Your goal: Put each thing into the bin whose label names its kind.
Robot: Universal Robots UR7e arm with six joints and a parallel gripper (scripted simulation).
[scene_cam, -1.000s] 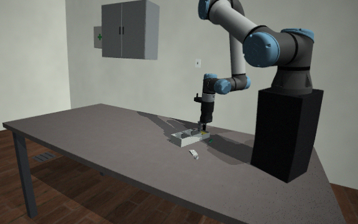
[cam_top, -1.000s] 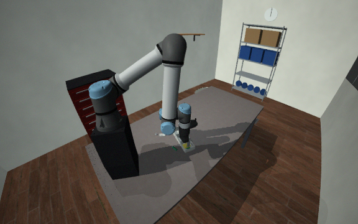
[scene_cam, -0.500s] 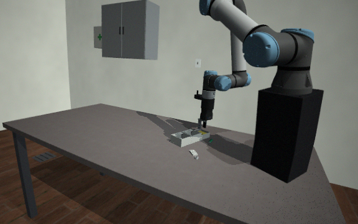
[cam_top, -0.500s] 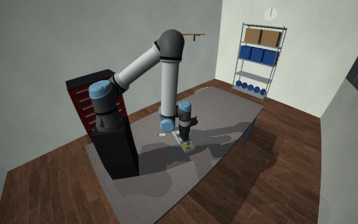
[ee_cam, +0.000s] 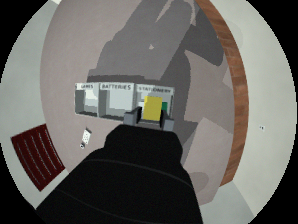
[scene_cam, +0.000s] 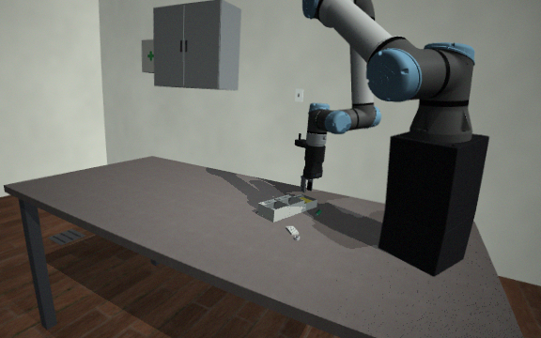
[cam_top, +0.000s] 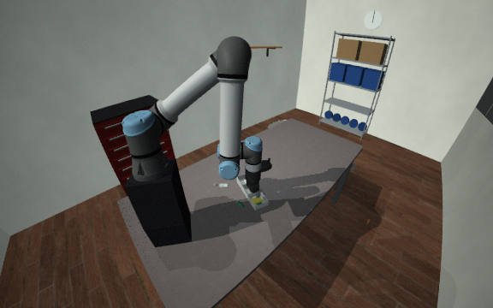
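The slim green thing is 7 cm behind my hand, 5 cm to the left of it and 8 cm below it. The rest, counted from my hand: yellow block (6 cm below).
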